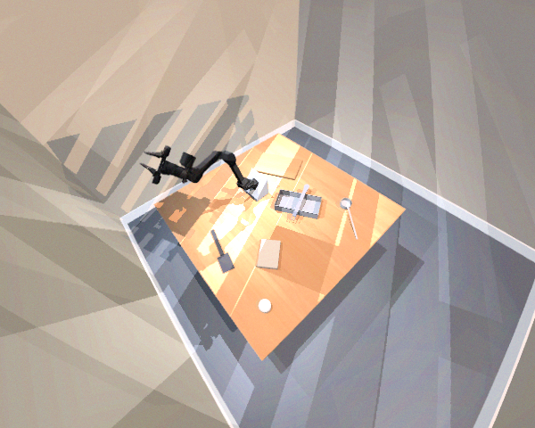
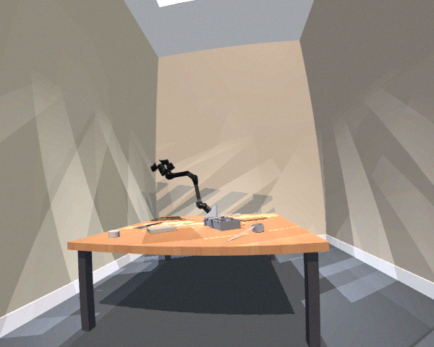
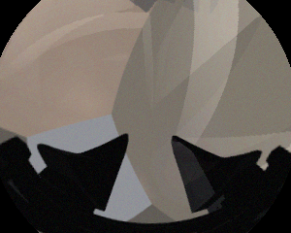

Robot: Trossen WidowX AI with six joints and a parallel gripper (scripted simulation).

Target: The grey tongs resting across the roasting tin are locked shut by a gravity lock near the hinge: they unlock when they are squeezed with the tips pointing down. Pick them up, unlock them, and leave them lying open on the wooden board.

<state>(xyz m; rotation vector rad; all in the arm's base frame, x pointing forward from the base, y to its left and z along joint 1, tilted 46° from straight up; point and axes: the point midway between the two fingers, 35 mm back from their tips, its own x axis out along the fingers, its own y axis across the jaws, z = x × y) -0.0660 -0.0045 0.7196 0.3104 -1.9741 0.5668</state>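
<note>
Right now the grey roasting tin is 670 mm to the left of my gripper tip, 580 mm below it and 390 mm ahead of it. From my gripper tip the other things lie so: white block (590 mm below, 530 mm ahead, 270 mm to the left); then small white disc (740 mm ahead, 590 mm below, 50 mm to the left); then black spatula (600 mm below, 310 mm ahead, 60 mm to the left).
</note>
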